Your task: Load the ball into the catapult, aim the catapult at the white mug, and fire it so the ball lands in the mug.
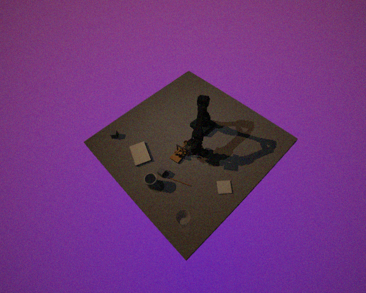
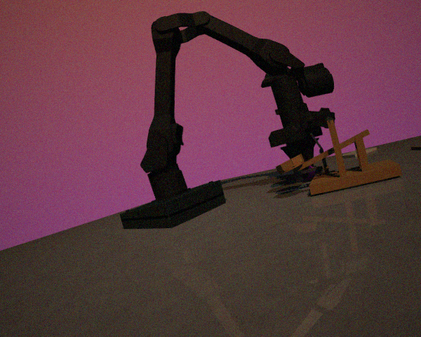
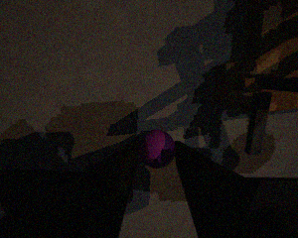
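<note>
Now: gripper tip 100 mm to the left of the orange wooden catapult, 50 mm short of it and 40 mm below it. Round my gripper tip: ball right at my gripper tip; then thin stick 280 mm ahead, 20 mm to the left, 10 mm below; then pale square tile 320 mm to the left, 130 mm ahead, 10 mm below.
</note>
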